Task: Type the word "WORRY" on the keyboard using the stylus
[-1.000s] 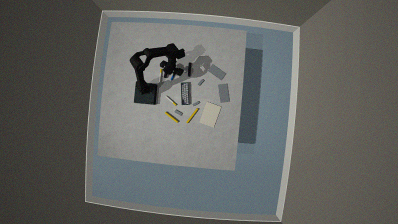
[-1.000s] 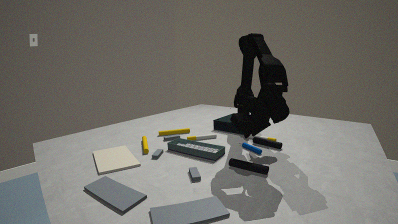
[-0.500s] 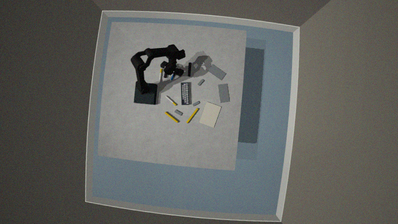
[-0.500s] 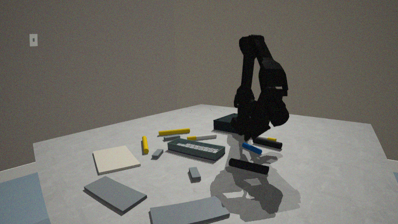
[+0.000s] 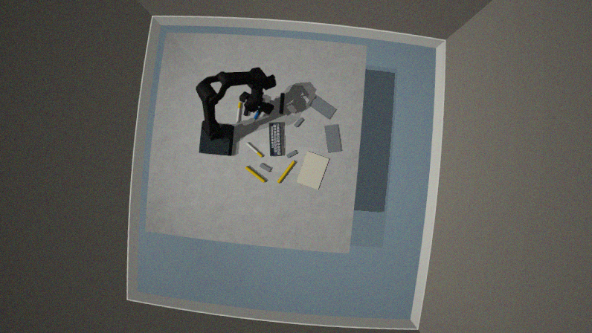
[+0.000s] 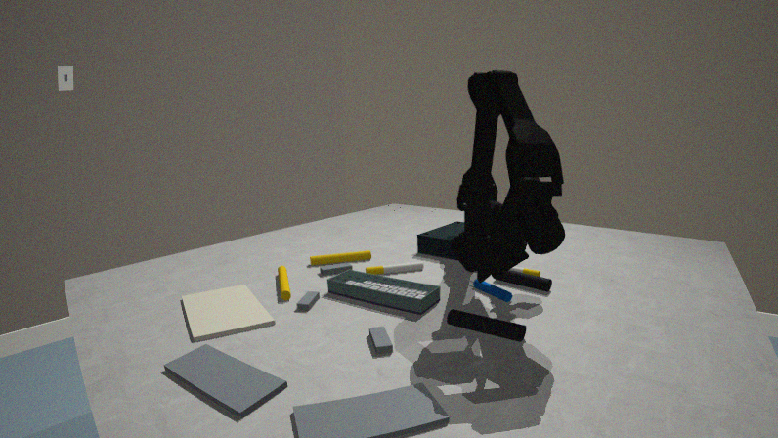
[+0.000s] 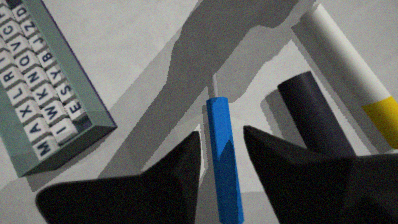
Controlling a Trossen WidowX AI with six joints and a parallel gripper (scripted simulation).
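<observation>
My gripper tip is now 20 mm above the blue stylus, 10 mm to the left of it and 10 mm past it. From my gripper tip the other things lie so: cream notepad: 340 mm to the right, 320 mm ahead, 20 mm below.
</observation>
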